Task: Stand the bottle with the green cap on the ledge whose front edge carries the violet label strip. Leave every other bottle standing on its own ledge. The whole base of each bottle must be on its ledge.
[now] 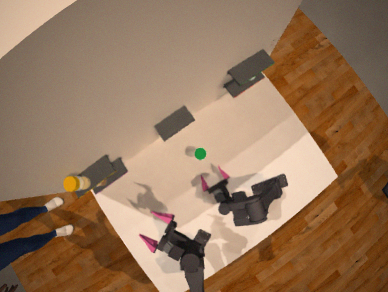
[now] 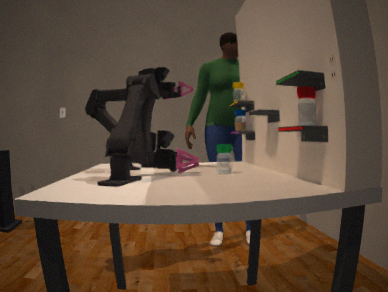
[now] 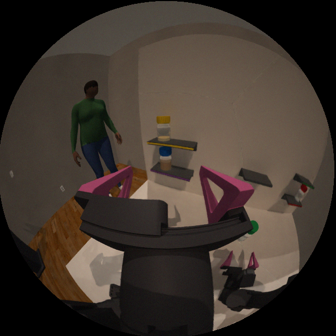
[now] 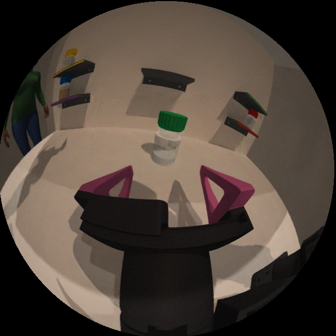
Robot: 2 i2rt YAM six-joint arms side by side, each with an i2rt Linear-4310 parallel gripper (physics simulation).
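Places are measured from the left arm's base along level axes (x ahead, y left, z up), in metres.
Pixels of known places: left gripper, between the fingertips: (image 1: 145, 223) (image 2: 187, 90); right gripper, between the fingertips: (image 1: 209, 170) (image 2: 198, 162); right arm's base, origin of its link: (image 1: 269, 185) (image 2: 120, 182).
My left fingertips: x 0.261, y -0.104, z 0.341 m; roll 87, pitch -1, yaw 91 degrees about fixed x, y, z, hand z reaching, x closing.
Note:
Ahead of a thing's pixels: the offset from my left fingertips to its top centre. "spot": to the spot under its first point.
The green-capped bottle @(dx -0.040, dy -0.331, dz -0.236 m) (image 1: 200, 153) (image 2: 224, 159) (image 4: 169, 137) stands upright on the table, just ahead of my right gripper (image 1: 216, 177) (image 2: 196, 161) (image 4: 166, 168). That gripper is open, low over the table, and its fingertips are short of the bottle. My left gripper (image 1: 152, 226) (image 3: 165, 169) is open and higher, at the left of the table. The violet-label ledge (image 3: 171, 172) (image 4: 78, 100) is the lower left one; a blue-capped bottle (image 3: 165, 159) (image 4: 65, 88) stands on it. A yellow-capped bottle @(dx +0.298, dy +0.013, dz +0.061 m) (image 3: 163, 128) (image 1: 75, 183) stands on the yellow-label ledge (image 3: 185, 144) above it.
A red-capped bottle @(dx -0.069, dy -0.777, dz -0.079 m) (image 2: 306, 106) (image 4: 252, 118) stands on the red-label ledge @(spot: dx -0.030, dy -0.772, dz -0.203 m) (image 2: 315, 133), under the green-label ledge @(dx -0.059, dy -0.742, dz -0.044 m) (image 2: 302, 79). An unlabelled-looking middle ledge @(dx +0.114, dy -0.381, dz -0.114 m) (image 1: 174, 123) (image 4: 167, 79) is on the wall behind the green-capped bottle. A person (image 2: 216, 95) stands beyond the table.

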